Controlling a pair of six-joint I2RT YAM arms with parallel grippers.
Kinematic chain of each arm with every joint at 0, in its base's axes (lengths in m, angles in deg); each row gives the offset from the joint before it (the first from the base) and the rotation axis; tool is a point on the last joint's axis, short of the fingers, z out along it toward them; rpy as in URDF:
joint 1: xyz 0 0 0.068 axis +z
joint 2: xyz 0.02 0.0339 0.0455 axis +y
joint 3: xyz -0.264 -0.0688 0 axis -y
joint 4: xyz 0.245 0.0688 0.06 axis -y
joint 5: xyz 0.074 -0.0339 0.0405 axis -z
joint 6: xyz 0.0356 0 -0.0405 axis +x
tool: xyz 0 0 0 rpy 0 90 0
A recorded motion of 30 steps. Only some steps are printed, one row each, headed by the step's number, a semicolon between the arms.
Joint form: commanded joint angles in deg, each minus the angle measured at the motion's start. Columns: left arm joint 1, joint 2, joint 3, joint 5, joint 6, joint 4; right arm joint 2, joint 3, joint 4, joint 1, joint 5, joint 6.
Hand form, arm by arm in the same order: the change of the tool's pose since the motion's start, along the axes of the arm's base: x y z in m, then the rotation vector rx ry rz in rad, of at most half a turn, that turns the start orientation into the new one. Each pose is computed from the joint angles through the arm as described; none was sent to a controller.
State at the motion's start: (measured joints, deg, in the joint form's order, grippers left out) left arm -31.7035 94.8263 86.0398 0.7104 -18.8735 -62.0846; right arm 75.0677 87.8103 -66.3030 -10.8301 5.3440 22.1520
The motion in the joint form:
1: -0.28 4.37 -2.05 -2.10 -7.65 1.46; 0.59 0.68 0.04 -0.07 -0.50 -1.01
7: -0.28 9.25 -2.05 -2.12 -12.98 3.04; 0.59 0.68 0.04 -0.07 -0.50 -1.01
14: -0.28 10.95 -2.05 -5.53 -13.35 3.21; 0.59 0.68 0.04 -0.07 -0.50 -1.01
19: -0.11 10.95 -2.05 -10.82 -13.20 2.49; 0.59 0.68 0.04 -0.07 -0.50 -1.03
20: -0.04 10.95 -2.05 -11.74 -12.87 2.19; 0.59 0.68 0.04 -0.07 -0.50 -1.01
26: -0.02 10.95 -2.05 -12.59 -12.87 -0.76; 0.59 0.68 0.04 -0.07 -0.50 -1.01
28: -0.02 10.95 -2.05 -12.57 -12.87 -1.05; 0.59 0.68 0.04 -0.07 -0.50 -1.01
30: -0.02 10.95 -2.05 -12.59 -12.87 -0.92; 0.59 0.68 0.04 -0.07 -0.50 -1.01
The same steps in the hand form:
1: 0.0098 -0.0065 -0.0334 0.0425 0.0744 0.1336; 0.0026 -0.0005 0.0012 -0.0035 0.0000 0.0181
7: 0.0220 -0.0141 -0.0607 0.0554 0.1329 0.2237; 0.0026 -0.0005 0.0012 -0.0035 0.0000 0.0181
14: 0.0263 -0.0143 -0.0706 0.1157 0.1183 0.2448; 0.0026 -0.0005 0.0012 -0.0035 0.0000 0.0181
19: 0.0274 -0.0099 -0.0704 0.1943 0.0716 0.2667; 0.0026 -0.0005 0.0012 -0.0037 0.0000 0.0184
20: 0.0274 -0.0087 -0.0703 0.2113 0.0657 0.2657; 0.0026 -0.0005 0.0012 -0.0035 0.0000 0.0181
26: 0.0230 -0.0052 -0.0709 0.2554 0.0964 0.2655; 0.0026 -0.0005 0.0012 -0.0035 0.0000 0.0181
28: 0.0225 -0.0049 -0.0710 0.2584 0.1005 0.2650; 0.0026 -0.0005 0.0012 -0.0035 0.0000 0.0181
30: 0.0227 -0.0051 -0.0709 0.2572 0.0986 0.2653; 0.0026 -0.0005 0.0012 -0.0035 0.0000 0.0181

